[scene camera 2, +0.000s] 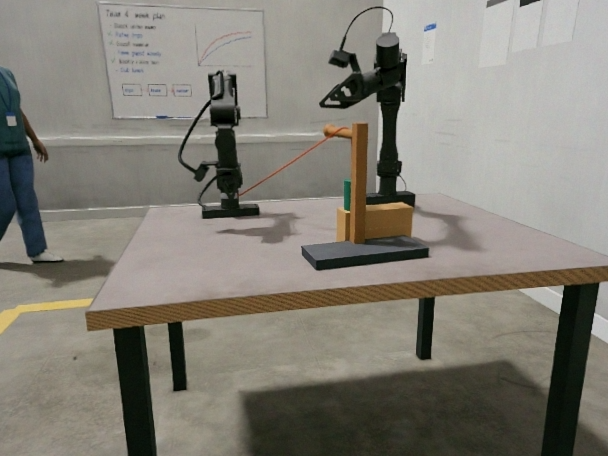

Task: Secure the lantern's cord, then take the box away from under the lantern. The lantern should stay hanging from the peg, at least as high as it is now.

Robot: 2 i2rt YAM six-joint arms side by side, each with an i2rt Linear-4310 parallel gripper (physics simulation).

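Frame: origin at the left arm's base, x right, y up, z back, level; millimetres.
Seen in the pictures: left gripper, fingertip midpoint: (324, 102); right gripper, fingertip midpoint: (231, 198); left arm's base at its link origin: (387, 196); right arm's base at its link origin: (230, 209).
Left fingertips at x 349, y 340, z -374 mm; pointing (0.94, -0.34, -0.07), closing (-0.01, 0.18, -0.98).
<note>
Pixels of each thing's top centre, then the offset from my left fingertips to it. "spot": a spot on its surface instead. Level surfaces: height alone.
- green lantern at its top centre: (355, 180) dx -78, dy -201, dz -30 mm
- tan box at its top centre: (374, 207) dx -138, dy -281, dz -26 mm
- wooden post at its top centre: (360, 123) dx -67, dy -51, dz -86 mm
- red cord at a spot on its surface: (287, 164) spot: dx +80, dy -171, dz +110 mm
- wooden peg at its top centre: (342, 128) dx -59, dy -68, dz +28 mm
- dark base plate at a spot on its surface: (320, 255) spot: dx +56, dy -356, dz -170 mm
- table at its surface level: dy -381 mm
The green lantern (347, 195) is upright at the top of the tan box (388, 221), partly hidden by the wooden post (359, 185). The red cord (287, 164) runs in a straight, taut line from the wooden peg (338, 131) down to the left of the picture. Its stretch between peg and lantern cannot be made out. My right gripper (233, 194) points down, low over its arm's base, and is shut on the cord's lower end. My left gripper (327, 103) is open and empty, above the peg and a little left of it, apart from the cord.
The post stands on a dark base plate (320, 255) in front of the box, on the table (200, 270). The left arm's base (405, 198) is behind the box. A person (15, 150) is at the far left, beyond the table.
</note>
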